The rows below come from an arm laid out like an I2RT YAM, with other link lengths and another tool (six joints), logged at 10 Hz.
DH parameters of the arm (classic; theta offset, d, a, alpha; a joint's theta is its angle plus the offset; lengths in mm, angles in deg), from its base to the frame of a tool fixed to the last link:
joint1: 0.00 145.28 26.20 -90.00
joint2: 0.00 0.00 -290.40 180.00
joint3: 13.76 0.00 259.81 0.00
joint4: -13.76 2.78 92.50 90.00
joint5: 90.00 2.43 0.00 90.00
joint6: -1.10 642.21 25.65 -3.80
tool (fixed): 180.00 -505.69 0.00 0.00
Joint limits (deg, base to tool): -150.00..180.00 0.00..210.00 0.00..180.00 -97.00..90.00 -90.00..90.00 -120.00..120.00
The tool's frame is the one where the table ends.
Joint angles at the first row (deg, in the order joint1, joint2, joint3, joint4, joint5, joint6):
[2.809, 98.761, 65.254, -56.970, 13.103, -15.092]
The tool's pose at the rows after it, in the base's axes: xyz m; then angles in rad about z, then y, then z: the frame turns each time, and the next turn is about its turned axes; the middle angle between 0 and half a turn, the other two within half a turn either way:
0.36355 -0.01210 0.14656 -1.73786 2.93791 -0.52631
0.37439 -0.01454 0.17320 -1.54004 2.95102 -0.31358
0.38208 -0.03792 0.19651 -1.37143 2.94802 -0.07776
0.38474 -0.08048 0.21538 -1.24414 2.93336 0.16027
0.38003 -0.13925 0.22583 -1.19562 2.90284 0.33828
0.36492 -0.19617 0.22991 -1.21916 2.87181 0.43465
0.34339 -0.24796 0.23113 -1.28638 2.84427 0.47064
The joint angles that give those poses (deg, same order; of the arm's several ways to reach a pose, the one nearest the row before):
[4.776, 98.433, 71.025, -61.802, 10.262, -15.114]
[4.120, 97.778, 75.877, -64.838, 9.868, -15.136]
[0.514, 97.231, 79.876, -66.805, 9.847, -15.135]
[-5.825, 96.750, 82.784, -67.308, 9.781, -15.398]
[-14.415, 96.729, 84.160, -65.625, 9.890, -16.885]
[-22.830, 96.728, 84.225, -63.177, 9.978, -18.699]
[-30.677, 97.122, 84.248, -60.904, 10.130, -20.863]

